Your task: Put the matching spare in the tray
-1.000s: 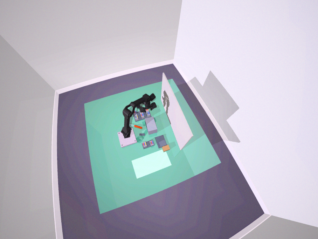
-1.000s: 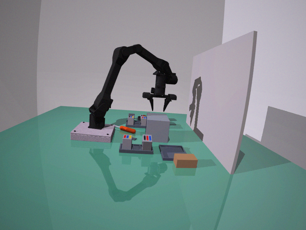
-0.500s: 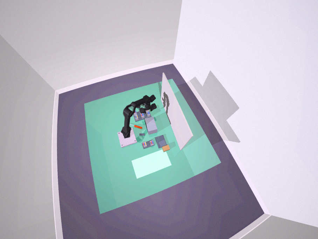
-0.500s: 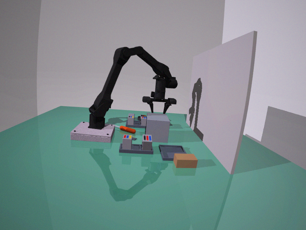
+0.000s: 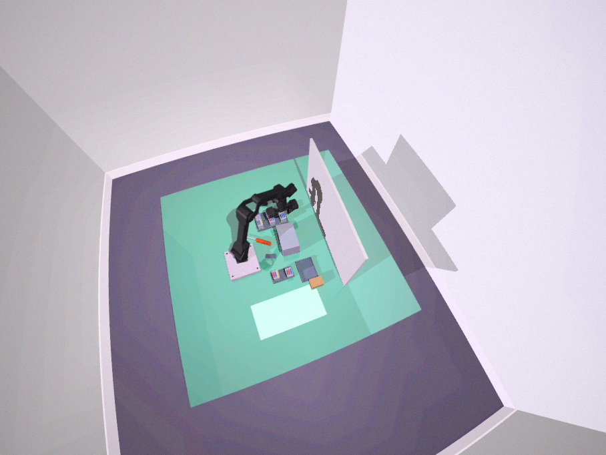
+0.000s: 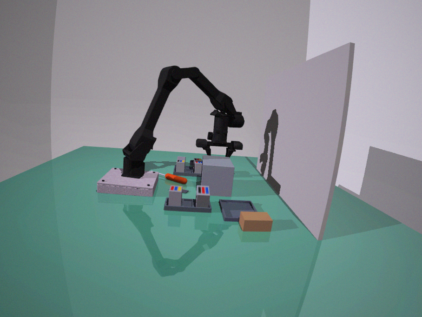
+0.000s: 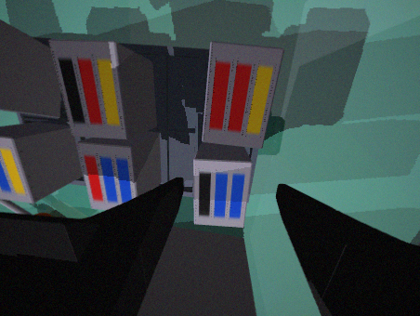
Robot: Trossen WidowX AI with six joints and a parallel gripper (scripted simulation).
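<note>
Right now my gripper tip is 10 mm above the spare. From my gripper tip the other things lie so: white panel 230 mm ahead, 160 mm to the right, 180 mm above; then brown box 90 mm ahead, 450 mm to the right, 30 mm below.
</note>
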